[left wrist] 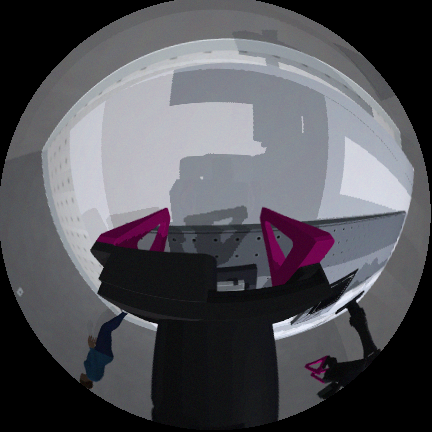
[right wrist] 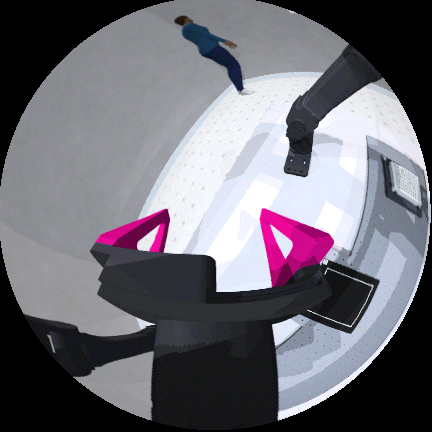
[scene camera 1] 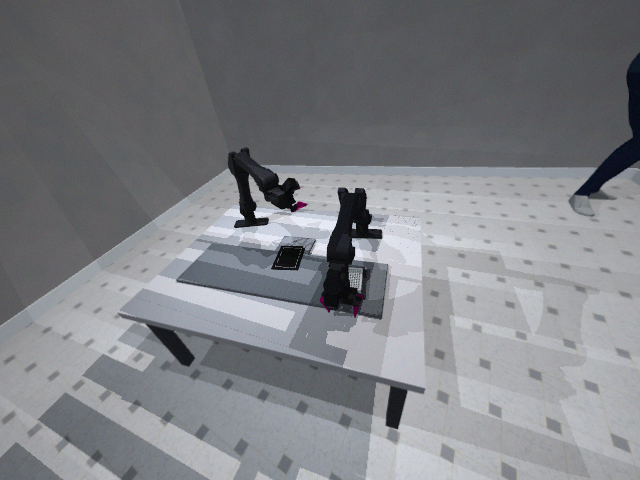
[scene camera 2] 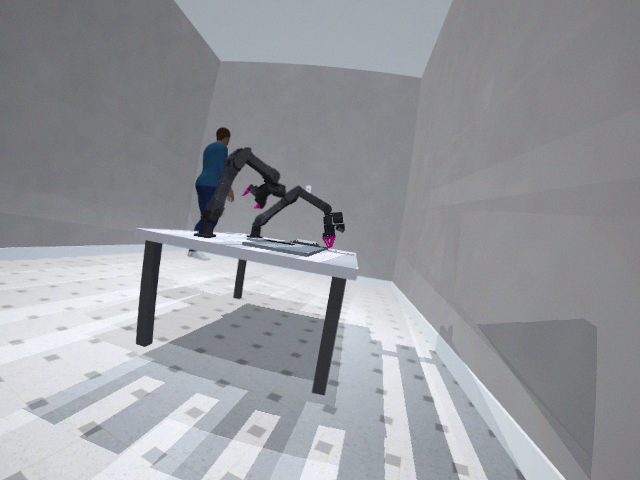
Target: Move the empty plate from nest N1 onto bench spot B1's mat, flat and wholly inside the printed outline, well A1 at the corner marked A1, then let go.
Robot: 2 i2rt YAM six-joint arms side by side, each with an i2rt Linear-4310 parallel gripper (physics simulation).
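Places are measured from the left arm's base along level axes (x right, y ahead, z up), in millimetres.
Pixels of known places: left gripper, fingertip midpoint: (left wrist: 214, 212) (scene camera 1: 342, 314) (scene camera 2: 329, 247); right gripper, fingertip midpoint: (left wrist: 307, 369) (right wrist: 214, 213) (scene camera 1: 303, 196) (scene camera 2: 248, 201); left arm's base at its link origin: (right wrist: 300, 148) (scene camera 1: 362, 234) (scene camera 2: 254, 237); right arm's base at its link origin: (left wrist: 349, 301) (scene camera 1: 251, 223) (scene camera 2: 205, 236).
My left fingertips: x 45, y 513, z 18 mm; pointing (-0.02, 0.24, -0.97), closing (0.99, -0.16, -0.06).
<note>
Ahead of a thing's pixels: the offset from my left fingertips to its top centre. "pt": to the spot under its first point. Level surfaces: height alone.
The white plate @[dx -20, dy -160, dz +21 mm] (scene camera 1: 355, 277) (right wrist: 405, 180) sits in dark nest N1 @[pt dx -34, dy -224, dz +7 mm] (right wrist: 388, 172) on the grey board's right part in scene camera 1; part of it (left wrist: 231, 285) shows in the left wrist view. B1's black mat @[dz -3 mm] (scene camera 1: 288, 257) (right wrist: 347, 300) with its white outline lies farther left, with no plate on it. My left gripper (scene camera 1: 341, 311) (scene camera 2: 328, 246) (left wrist: 214, 212) is open and empty, pointing down low near the board's front edge, just in front of the plate. My right gripper (scene camera 1: 300, 196) (scene camera 2: 250, 201) (right wrist: 214, 213) is open and empty, raised behind the mat. The A1 mark is too small to read.
The perforated grey board @[dz -5 mm] (scene camera 1: 232, 273) lies on the white table @[dz -18 mm] (scene camera 1: 206, 313). A pale grey sheet @[dz -5 mm] (scene camera 1: 306, 241) lies behind the mat. The left forearm (scene camera 1: 341, 242) reaches over the board beside the nest. A person (scene camera 1: 615, 149) (scene camera 2: 211, 160) (right wrist: 212, 47) stands beyond the table.
</note>
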